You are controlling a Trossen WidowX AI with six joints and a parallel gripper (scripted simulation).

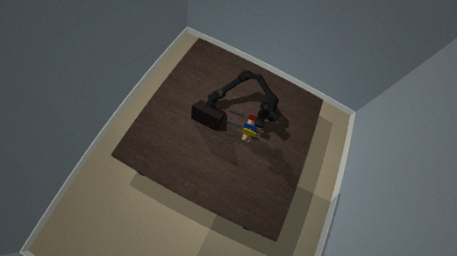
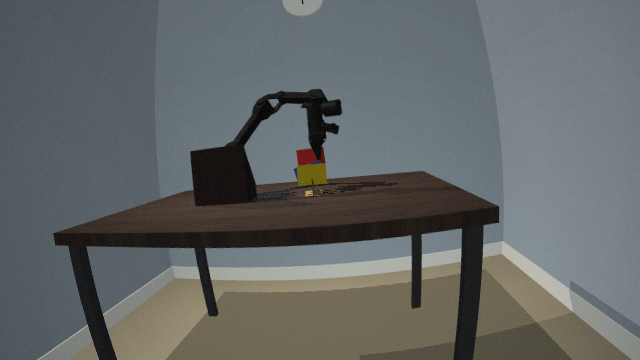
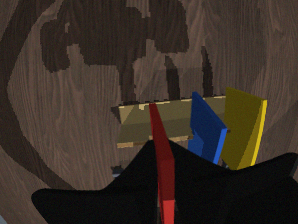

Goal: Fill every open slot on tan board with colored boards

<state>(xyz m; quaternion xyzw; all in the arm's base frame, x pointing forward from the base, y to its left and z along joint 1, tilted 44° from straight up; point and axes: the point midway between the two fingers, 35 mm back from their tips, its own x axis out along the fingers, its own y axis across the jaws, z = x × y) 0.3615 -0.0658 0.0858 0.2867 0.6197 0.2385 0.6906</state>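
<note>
Now: gripper tip 6 cm above the blue board, 5 cm to the left of it and 4 cm past it. The rest, counted from my gripper tip: red board 3 cm behind; yellow board 10 cm to the right, 6 cm below, 3 cm behind; tan board 9 cm below, 5 cm to the right, 3 cm behind.
</note>
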